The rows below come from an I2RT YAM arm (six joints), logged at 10 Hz.
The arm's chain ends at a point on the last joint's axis. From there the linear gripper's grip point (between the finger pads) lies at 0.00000 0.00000 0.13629 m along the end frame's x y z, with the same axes.
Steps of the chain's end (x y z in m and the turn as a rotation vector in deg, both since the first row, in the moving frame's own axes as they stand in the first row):
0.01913 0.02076 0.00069 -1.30 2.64 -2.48
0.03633 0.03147 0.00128 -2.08 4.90 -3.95
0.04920 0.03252 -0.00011 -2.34 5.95 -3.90
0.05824 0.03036 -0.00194 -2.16 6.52 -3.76
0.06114 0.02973 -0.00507 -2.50 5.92 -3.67
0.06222 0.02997 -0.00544 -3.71 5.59 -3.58
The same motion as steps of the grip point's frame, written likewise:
0.02547 0.02371 0.00051 -1.30 2.64 -2.48
0.04813 0.03601 0.00069 -2.08 4.90 -3.95
0.06350 0.03759 -0.00096 -2.34 5.95 -3.90
0.07387 0.03497 -0.00292 -2.16 6.52 -3.76
0.07537 0.03521 -0.00593 -2.50 5.92 -3.67
0.07575 0.03835 -0.00637 -3.71 5.59 -3.58

